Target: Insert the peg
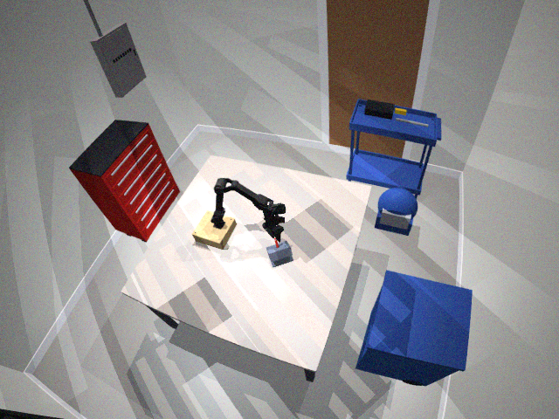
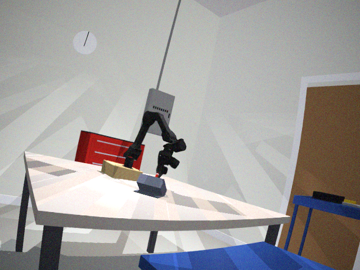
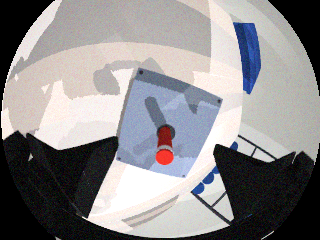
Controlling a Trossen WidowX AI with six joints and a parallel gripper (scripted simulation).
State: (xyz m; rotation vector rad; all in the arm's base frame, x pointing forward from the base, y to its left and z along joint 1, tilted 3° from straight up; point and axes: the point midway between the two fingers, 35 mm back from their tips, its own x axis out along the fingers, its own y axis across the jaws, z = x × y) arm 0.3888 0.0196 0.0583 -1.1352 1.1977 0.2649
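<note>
Right now my gripper tip is 1 cm to the left of the red peg and 1 cm above it. Round my gripper tip: grey-blue sloped panel: 2 cm ahead, 3 cm to the right, 6 cm below.
</note>
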